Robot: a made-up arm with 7 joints.
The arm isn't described. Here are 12 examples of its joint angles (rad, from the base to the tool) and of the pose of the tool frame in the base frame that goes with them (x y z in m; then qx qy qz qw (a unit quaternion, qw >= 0)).
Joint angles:
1: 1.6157 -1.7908 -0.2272 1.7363 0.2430 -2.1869 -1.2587
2: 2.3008 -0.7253 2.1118 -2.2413 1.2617 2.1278 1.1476
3: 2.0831 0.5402 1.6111 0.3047 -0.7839 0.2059 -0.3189
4: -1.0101 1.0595 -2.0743 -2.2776 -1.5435 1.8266 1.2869
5: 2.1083 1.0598 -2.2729 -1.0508 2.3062 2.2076 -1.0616
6: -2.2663 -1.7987 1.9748 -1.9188 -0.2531 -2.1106 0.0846
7: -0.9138 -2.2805 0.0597 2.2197 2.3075 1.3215 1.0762
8: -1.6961 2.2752 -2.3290 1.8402 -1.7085 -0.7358 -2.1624
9: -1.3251 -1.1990 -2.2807 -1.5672 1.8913 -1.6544 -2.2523
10: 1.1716 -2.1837 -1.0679 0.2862 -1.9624 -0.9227 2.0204
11: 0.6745 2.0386 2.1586 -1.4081 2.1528 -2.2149 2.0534
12: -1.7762 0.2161 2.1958 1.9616 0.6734 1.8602 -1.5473
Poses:
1: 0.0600 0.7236 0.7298 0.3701 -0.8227 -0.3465 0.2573
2: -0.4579 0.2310 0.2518 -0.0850 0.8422 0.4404 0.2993
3: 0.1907 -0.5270 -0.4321 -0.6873 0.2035 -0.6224 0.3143
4: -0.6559 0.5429 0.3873 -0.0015 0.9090 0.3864 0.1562
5: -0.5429 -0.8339 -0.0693 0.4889 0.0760 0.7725 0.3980
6: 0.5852 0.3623 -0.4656 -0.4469 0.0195 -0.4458 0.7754
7: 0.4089 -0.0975 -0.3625 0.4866 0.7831 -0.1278 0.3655
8: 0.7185 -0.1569 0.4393 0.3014 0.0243 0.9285 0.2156
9: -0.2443 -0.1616 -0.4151 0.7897 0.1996 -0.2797 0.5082
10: -0.0238 -0.2212 0.5351 0.4431 -0.4249 -0.7875 0.0543
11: 0.0450 -0.2584 -0.3546 -0.6590 0.6313 -0.2280 0.3392
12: -0.3269 -0.0365 -0.4204 0.6267 -0.4308 0.6480 0.0430
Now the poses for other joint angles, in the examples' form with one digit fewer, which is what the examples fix.
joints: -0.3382 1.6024 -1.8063 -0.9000 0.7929 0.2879 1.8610
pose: 0.304 0.621 -0.002 -0.751 0.170 0.057 0.635
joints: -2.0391 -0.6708 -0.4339 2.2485 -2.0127 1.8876 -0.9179
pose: -0.879 -0.496 -0.510 -0.699 0.194 0.556 0.405
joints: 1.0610 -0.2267 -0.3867 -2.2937 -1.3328 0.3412 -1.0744
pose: 0.083 -0.039 0.763 0.603 0.412 -0.325 0.601
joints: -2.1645 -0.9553 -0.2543 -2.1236 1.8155 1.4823 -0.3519
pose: -0.754 -0.268 -0.270 -0.684 0.559 0.467 0.043
